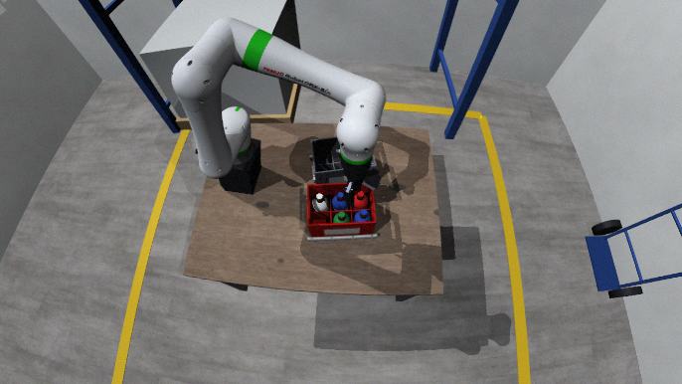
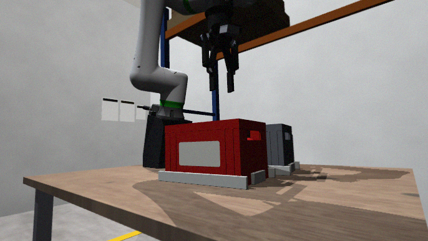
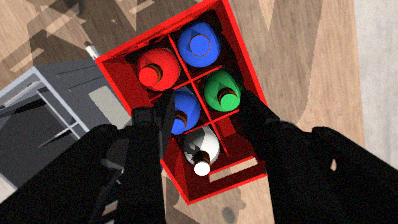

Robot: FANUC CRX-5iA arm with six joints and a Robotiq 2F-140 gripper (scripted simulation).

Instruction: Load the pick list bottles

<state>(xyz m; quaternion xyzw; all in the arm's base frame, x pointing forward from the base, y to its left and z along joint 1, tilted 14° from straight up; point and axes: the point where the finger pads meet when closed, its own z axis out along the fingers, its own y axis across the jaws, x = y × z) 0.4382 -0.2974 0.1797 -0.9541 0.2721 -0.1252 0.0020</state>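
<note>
Now: hand 40 mm short of the blue bottle, 20 mm to the left of it and 220 mm above it. Also, from my hand: red crate 40 mm behind, 30 mm to the left, 220 mm below; then red bottle 50 mm ahead, 60 mm to the left, 220 mm below; then green bottle 50 mm behind, 20 mm to the right, 220 mm below.
</note>
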